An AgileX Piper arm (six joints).
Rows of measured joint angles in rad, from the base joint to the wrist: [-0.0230, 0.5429, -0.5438, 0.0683, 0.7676, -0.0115]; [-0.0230, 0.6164, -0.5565, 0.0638, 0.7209, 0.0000]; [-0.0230, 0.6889, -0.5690, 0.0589, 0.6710, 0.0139]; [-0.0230, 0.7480, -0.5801, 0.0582, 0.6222, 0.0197]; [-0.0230, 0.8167, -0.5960, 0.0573, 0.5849, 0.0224]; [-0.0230, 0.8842, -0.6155, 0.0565, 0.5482, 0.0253]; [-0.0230, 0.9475, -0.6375, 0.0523, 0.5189, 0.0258]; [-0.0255, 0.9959, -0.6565, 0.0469, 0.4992, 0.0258]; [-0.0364, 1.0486, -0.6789, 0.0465, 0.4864, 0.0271]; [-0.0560, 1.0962, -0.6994, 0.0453, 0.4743, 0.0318]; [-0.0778, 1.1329, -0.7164, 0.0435, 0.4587, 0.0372]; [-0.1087, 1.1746, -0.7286, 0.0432, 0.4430, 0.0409]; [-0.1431, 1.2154, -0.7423, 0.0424, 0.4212, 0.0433]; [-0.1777, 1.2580, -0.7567, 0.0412, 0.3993, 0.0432]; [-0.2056, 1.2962, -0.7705, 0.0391, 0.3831, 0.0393]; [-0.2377, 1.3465, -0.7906, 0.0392, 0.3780, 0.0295]
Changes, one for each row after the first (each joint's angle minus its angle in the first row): [0.0000, 0.0735, -0.0127, -0.0045, -0.0467, 0.0115]; [0.0000, 0.1460, -0.0252, -0.0094, -0.0966, 0.0254]; [0.0000, 0.2051, -0.0363, -0.0101, -0.1454, 0.0312]; [0.0000, 0.2738, -0.0522, -0.0110, -0.1827, 0.0339]; [0.0000, 0.3413, -0.0717, -0.0118, -0.2194, 0.0368]; [0.0000, 0.4046, -0.0937, -0.0160, -0.2487, 0.0373]; [-0.0025, 0.4530, -0.1127, -0.0214, -0.2684, 0.0373]; [-0.0134, 0.5057, -0.1351, -0.0218, -0.2812, 0.0386]; [-0.0330, 0.5533, -0.1556, -0.0230, -0.2933, 0.0433]; [-0.0548, 0.5900, -0.1726, -0.0248, -0.3089, 0.0487]; [-0.0857, 0.6317, -0.1848, -0.0251, -0.3246, 0.0524]; [-0.1201, 0.6725, -0.1985, -0.0259, -0.3464, 0.0548]; [-0.1547, 0.7151, -0.2129, -0.0271, -0.3683, 0.0547]; [-0.1826, 0.7533, -0.2267, -0.0292, -0.3845, 0.0508]; [-0.2147, 0.8036, -0.2468, -0.0291, -0.3896, 0.0410]
